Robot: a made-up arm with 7 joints.
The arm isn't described. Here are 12 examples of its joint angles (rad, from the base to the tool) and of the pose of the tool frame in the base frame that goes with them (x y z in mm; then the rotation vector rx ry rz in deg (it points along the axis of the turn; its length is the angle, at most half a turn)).
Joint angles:
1: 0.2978 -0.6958 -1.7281 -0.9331 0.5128 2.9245 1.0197
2: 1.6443 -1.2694 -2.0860 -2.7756 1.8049 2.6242 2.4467
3: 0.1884 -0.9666 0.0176 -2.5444 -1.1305 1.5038 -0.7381
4: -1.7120 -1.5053 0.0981 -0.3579 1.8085 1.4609 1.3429
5: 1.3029 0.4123 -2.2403 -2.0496 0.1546 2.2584 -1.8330
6: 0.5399 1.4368 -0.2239 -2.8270 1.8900 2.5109 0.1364
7: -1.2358 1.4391 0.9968 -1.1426 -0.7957 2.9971 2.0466
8: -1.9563 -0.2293 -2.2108 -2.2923 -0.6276 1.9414 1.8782
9: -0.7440 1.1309 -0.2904 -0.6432 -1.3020 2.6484 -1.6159
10: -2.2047 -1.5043 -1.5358 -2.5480 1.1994 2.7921 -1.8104
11: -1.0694 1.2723 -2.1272 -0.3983 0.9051 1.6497 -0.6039
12: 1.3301 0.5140 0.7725 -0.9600 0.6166 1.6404 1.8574
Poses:
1: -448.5 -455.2 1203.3 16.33 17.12 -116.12
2: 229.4 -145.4 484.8 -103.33 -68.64 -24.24
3: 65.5 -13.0 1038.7 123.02 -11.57 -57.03
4: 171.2 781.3 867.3 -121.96 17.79 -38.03
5: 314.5 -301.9 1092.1 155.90 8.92 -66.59
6: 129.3 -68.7 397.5 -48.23 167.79 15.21
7: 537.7 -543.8 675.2 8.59 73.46 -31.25
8: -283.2 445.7 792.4 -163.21 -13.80 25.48
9: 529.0 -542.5 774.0 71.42 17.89 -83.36
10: -220.0 350.2 645.4 18.14 -82.63 123.48
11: 147.4 -722.8 966.4 93.27 -131.25 -42.99
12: -192.4 591.4 1145.0 -106.37 49.81 121.38
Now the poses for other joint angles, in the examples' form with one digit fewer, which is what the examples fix.
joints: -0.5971 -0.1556 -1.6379 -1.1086 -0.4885 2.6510 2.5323
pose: -324 -278 1381 51.5 22.9 -157.7
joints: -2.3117 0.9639 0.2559 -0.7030 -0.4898 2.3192 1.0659
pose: -426 -671 915 7.3 140.8 -87.9
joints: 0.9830 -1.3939 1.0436 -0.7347 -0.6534 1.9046 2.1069
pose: -677 -484 937 -6.8 -49.0 15.4
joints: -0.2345 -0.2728 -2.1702 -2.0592 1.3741 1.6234 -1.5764
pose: -427 -357 878 -86.8 44.5 -85.5
